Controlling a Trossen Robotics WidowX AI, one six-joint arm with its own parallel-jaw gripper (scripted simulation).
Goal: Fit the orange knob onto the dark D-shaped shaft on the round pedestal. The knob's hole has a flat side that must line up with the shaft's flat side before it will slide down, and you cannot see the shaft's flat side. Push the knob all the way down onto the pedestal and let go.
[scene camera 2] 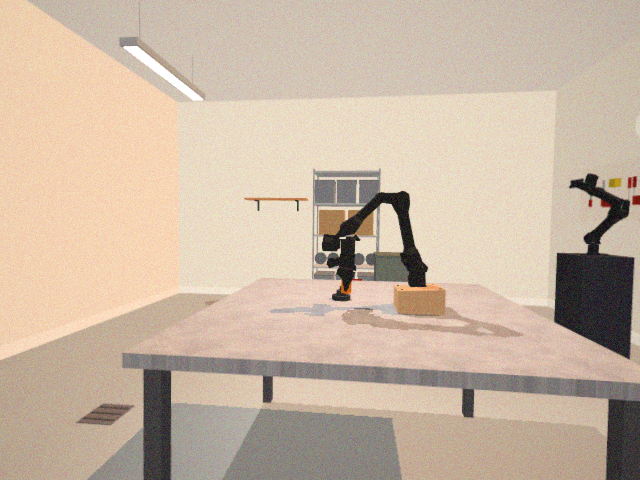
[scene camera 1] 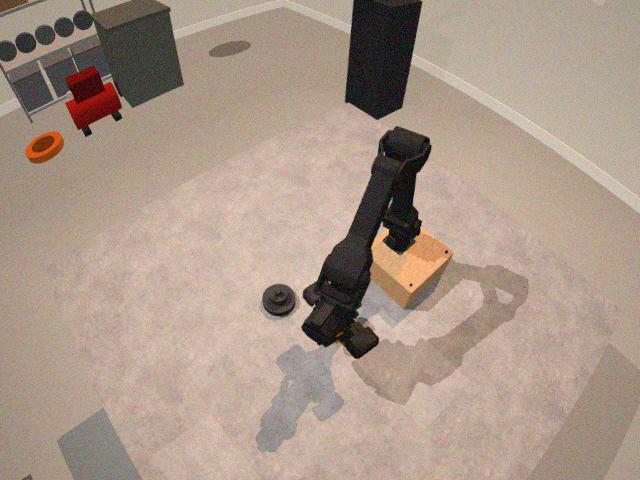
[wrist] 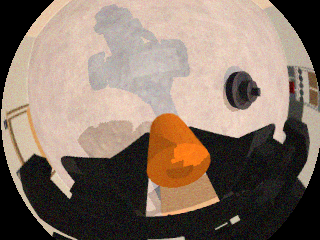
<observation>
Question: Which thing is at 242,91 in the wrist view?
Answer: A dark round pedestal.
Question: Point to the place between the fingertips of my gripper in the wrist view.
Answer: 168,133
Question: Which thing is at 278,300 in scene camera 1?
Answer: A dark round pedestal.
</observation>
